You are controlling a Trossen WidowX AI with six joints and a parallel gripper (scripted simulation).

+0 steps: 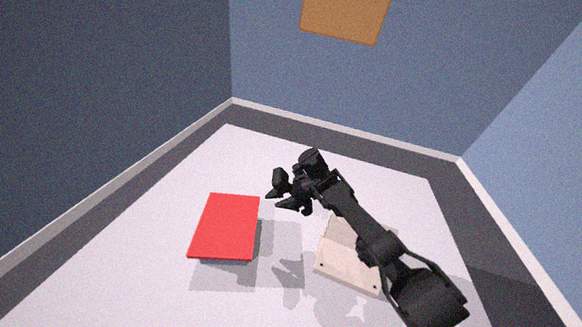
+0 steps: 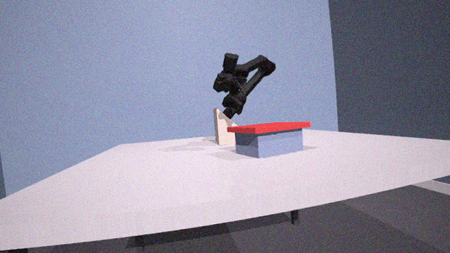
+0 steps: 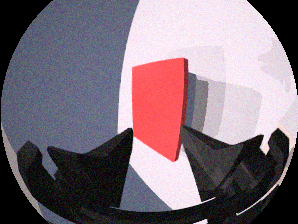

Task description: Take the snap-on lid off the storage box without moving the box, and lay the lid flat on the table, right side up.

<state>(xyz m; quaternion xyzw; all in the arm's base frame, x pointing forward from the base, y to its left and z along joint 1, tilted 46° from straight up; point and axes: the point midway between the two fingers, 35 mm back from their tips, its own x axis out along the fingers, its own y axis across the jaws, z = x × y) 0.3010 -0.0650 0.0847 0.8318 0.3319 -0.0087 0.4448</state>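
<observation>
The red lid lies 12 cm ahead of my gripper tip, 6 cm to the left of it and 11 cm below it. Round my gripper tip: storage box 12 cm ahead, 6 cm to the left, 15 cm below.
</observation>
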